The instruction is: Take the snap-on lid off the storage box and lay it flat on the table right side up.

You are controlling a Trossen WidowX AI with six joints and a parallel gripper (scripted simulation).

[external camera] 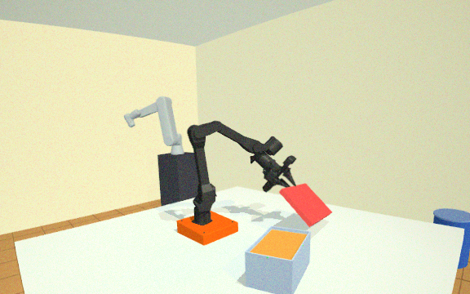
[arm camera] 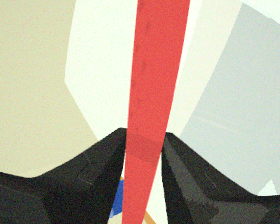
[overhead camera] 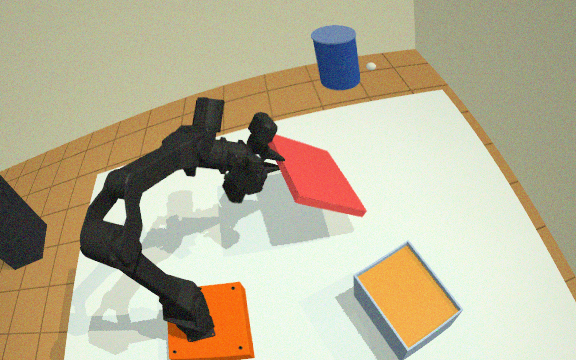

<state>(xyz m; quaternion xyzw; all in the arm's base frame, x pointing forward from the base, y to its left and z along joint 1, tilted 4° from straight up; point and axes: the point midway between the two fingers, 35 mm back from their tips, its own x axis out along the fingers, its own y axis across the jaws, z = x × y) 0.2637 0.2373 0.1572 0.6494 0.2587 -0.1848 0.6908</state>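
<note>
Now: the red lid 60 mm ahead of my gripper tip, 10 mm to the right of it and 50 mm below it. Round my gripper tip: storage box: 110 mm ahead, 360 mm to the right, 110 mm below.
</note>
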